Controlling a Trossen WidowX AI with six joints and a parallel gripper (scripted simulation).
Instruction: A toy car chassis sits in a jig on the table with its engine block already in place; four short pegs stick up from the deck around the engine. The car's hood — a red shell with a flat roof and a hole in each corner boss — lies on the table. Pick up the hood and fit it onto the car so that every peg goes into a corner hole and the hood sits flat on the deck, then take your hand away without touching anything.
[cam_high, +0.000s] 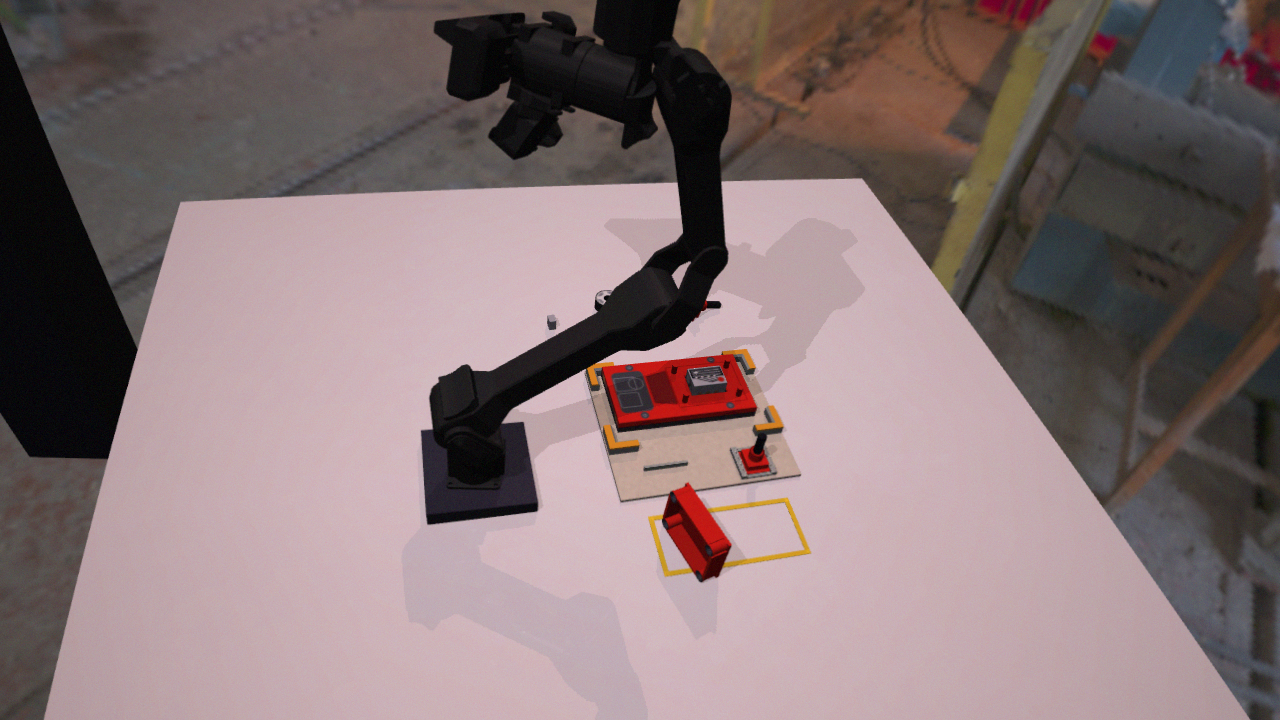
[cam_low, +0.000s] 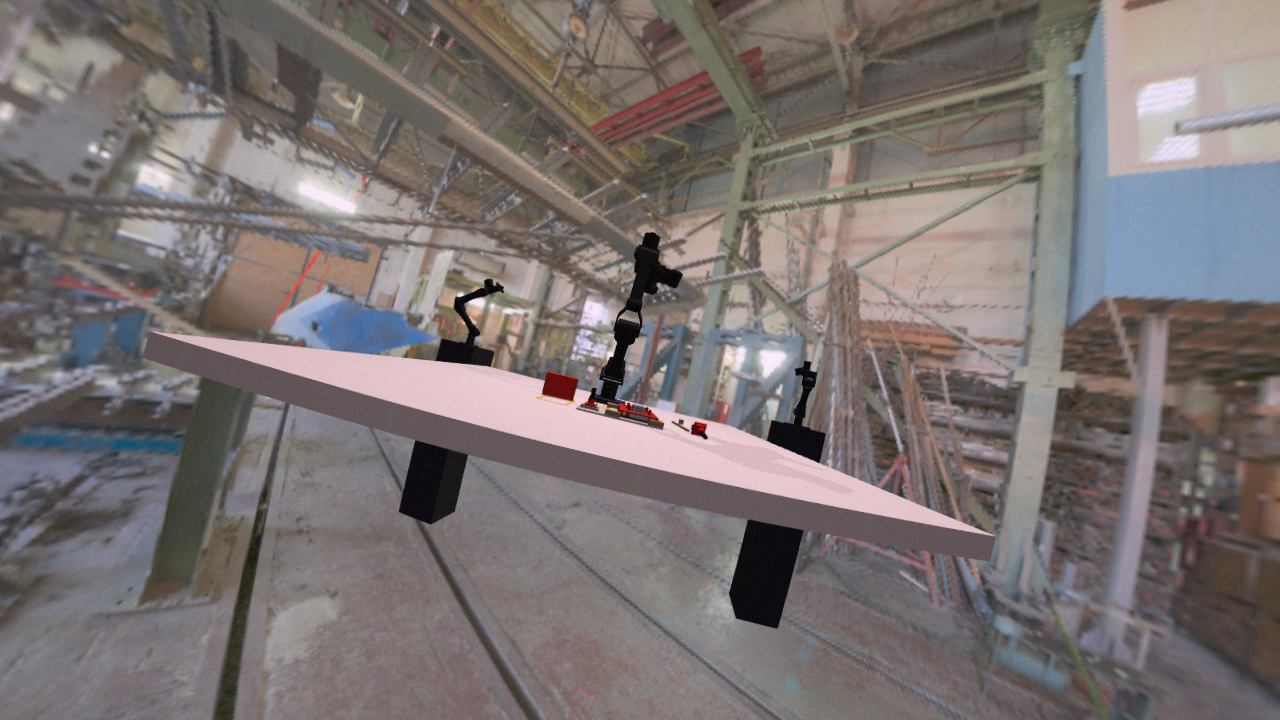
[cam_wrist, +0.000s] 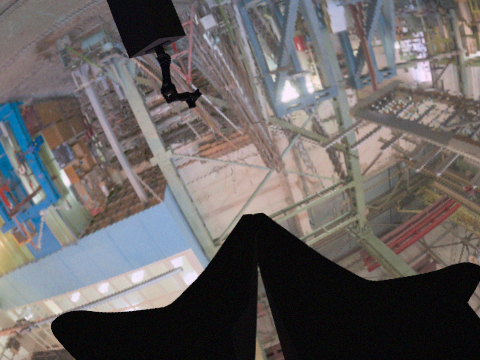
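Right now my gripper tip is 490 mm above the red hood, 300 mm short of it and 220 mm to the left of it. Round my gripper tip: tiny grey cube 520 mm below, 160 mm to the left, 130 mm ahead; thin orange rod 520 mm below, 220 mm ahead, 160 mm to the left.
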